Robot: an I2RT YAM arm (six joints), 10 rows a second.
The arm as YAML. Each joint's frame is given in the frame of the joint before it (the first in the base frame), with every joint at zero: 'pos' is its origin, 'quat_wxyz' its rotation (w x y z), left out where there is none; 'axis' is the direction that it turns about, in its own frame. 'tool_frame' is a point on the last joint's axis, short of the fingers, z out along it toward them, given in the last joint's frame.
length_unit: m
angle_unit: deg
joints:
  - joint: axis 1
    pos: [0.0, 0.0, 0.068]
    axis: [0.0, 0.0, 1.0]
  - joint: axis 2
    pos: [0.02, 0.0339, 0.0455]
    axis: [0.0, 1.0, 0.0]
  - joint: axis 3
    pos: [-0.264, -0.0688, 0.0]
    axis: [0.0, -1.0, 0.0]
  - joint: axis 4
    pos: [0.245, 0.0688, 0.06]
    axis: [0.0, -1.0, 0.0]
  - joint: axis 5
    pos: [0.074, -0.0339, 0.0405]
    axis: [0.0, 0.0, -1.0]
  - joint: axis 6
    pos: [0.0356, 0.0, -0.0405]
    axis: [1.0, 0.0, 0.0]
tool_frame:
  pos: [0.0, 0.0, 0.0]
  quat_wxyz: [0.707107, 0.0, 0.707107, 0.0]
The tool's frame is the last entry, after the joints.
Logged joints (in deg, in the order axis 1, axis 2, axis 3, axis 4, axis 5, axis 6), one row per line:
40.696, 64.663, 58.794, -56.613, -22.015, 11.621
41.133, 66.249, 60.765, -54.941, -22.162, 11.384
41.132, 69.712, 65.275, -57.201, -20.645, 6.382
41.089, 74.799, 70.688, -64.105, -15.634, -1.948
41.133, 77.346, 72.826, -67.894, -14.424, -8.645
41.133, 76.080, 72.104, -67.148, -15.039, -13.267
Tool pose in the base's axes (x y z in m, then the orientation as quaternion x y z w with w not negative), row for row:
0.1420, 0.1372, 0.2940, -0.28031, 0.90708, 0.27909, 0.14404
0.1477, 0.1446, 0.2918, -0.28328, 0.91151, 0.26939, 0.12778
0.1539, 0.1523, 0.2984, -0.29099, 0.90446, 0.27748, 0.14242
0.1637, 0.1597, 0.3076, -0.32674, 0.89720, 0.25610, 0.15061
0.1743, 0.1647, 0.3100, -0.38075, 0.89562, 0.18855, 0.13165
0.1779, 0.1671, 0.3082, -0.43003, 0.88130, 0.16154, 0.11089
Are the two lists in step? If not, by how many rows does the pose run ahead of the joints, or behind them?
The pose runs 1 row behind the joints: the pose in row i belongs to the joints in row i - 1.
